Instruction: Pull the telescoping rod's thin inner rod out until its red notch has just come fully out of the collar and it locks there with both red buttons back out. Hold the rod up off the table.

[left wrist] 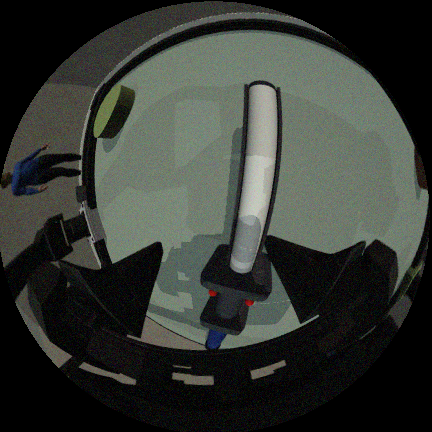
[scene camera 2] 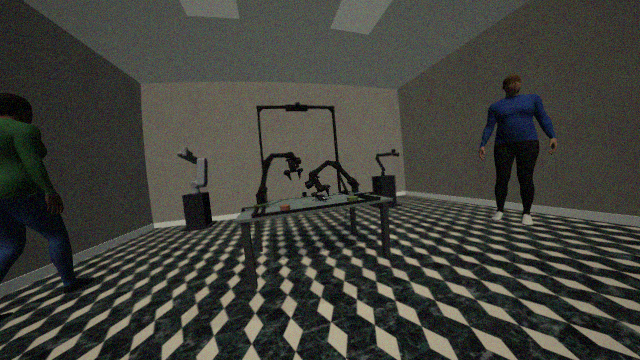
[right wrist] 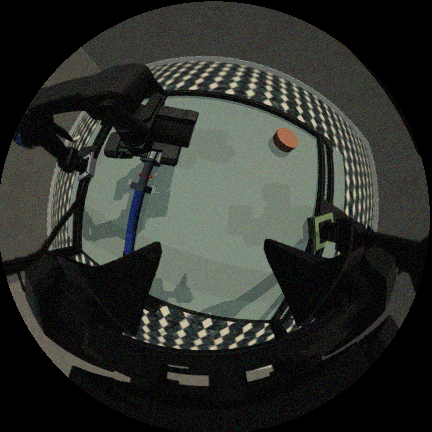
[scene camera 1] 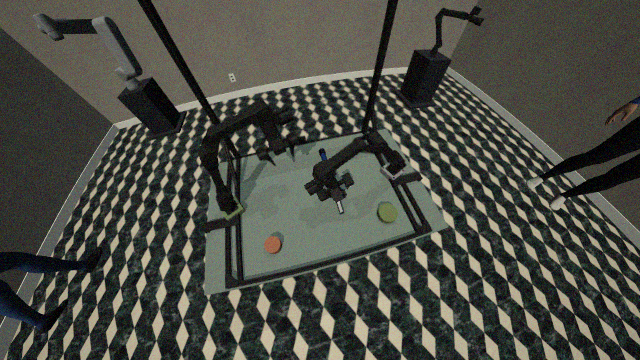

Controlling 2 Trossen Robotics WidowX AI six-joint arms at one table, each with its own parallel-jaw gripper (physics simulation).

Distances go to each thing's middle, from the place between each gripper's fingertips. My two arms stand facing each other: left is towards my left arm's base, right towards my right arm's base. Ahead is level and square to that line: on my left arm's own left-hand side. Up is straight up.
Labels:
The telescoping rod (left wrist: 225, 313) is 3 cm ahead of my right hand, 22 cm to the left of it and 19 cm below it. The rest, counted from my right hand: inner rod (left wrist: 260, 152) 4 cm ahead, 22 cm to the left, 19 cm below; green disc (left wrist: 113, 111) 30 cm ahead, 44 cm to the left, 20 cm below.
Now: left hand 90 mm past the inner rod, 20 mm to the left of it and 10 mm below it. From my left hand the other things lie so: telescoping rod (100 mm behind, 20 mm to the right, 10 mm above); green disc (180 mm ahead, 200 mm to the left).

